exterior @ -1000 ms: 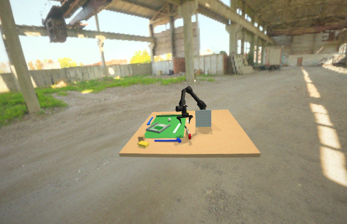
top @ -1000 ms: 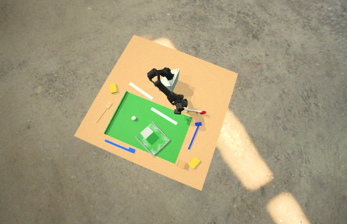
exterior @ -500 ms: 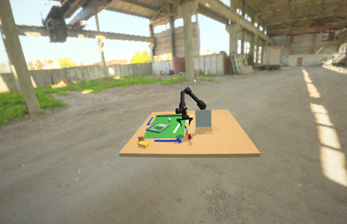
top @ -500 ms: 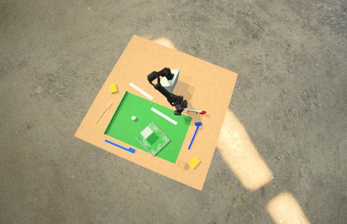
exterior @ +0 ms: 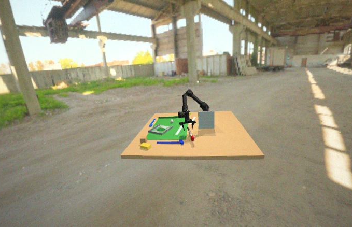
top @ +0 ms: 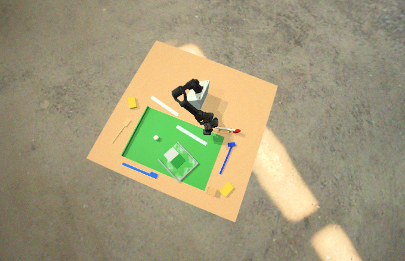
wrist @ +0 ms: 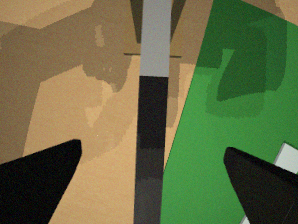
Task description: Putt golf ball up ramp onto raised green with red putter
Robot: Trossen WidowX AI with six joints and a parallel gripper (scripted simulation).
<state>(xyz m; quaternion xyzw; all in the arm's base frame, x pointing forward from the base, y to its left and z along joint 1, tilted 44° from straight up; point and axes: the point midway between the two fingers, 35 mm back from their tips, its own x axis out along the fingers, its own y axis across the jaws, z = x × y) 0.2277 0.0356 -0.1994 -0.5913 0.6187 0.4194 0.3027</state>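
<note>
My gripper tip is now 11 cm to the right of the red putter, 2 cm past it and 1 cm below it. Round my gripper tip: white golf ball: 40 cm to the right, 22 cm ahead, 2 cm below; wooden stand: 13 cm to the left, 2 cm below, 2 cm behind; blue putter: 21 cm to the left, 19 cm ahead, 3 cm below.
</note>
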